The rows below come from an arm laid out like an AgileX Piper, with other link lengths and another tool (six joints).
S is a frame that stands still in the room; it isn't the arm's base.
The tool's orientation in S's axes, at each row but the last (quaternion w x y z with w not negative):
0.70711 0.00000 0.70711 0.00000
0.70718 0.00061 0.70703 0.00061
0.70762 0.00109 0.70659 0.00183
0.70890 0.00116 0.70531 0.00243
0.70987 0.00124 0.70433 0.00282
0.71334 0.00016 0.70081 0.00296
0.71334 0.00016 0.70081 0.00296
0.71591 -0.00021 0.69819 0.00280
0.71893 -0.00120 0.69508 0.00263
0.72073 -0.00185 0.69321 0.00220
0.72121 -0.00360 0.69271 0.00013
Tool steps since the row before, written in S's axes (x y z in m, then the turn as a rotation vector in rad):
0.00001 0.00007 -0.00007 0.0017 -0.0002 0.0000
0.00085 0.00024 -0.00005 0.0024 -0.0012 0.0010
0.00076 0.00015 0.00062 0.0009 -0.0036 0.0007
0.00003 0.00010 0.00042 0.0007 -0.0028 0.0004
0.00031 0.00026 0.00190 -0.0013 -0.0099 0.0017
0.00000 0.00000 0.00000 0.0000 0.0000 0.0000
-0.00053 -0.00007 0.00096 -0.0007 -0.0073 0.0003
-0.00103 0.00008 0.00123 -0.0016 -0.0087 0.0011
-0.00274 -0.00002 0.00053 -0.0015 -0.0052 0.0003
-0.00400 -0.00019 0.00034 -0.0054 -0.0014 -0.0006
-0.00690 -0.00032 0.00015 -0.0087 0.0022 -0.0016
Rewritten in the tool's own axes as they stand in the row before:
0.00007 0.00007 0.00001 0.0000 -0.0002 0.0017
0.00005 0.00024 0.00085 -0.0010 -0.0012 0.0024
-0.00062 0.00015 0.00076 -0.0007 -0.0036 0.0009
-0.00042 0.00010 0.00003 -0.0004 -0.0028 0.0007
-0.00190 0.00027 0.00033 -0.0018 -0.0099 -0.0013
0.00000 0.00000 0.00000 0.0000 0.0000 0.0000
-0.00097 -0.00006 -0.00051 -0.0003 -0.0073 -0.0007
-0.00126 0.00009 -0.00100 -0.0012 -0.0087 -0.0016
-0.00062 0.00000 -0.00272 -0.0004 -0.0052 -0.0015
-0.00050 -0.00017 -0.00398 0.0004 -0.0014 -0.0054
-0.00043 -0.00029 -0.00689 0.0012 0.0023 -0.0087

